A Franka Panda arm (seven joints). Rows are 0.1 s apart.
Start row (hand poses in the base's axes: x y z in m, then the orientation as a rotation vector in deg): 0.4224 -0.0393 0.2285 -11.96 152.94 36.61
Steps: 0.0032 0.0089 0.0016 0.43 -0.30 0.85; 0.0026 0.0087 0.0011 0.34 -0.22 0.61; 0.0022 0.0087 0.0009 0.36 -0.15 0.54; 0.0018 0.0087 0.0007 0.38 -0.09 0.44; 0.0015 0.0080 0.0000 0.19 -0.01 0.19; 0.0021 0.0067 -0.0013 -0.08 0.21 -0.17; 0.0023 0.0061 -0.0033 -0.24 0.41 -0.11
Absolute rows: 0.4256 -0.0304 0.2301 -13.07 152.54 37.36; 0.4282 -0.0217 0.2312 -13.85 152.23 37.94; 0.4304 -0.0130 0.2321 -14.52 151.97 38.54; 0.4322 -0.0043 0.2328 -15.03 151.75 39.15; 0.4337 0.0037 0.2328 -15.23 151.67 39.46; 0.4358 0.0104 0.2315 -14.97 151.89 39.37; 0.4381 0.0165 0.2282 -14.78 152.37 39.15
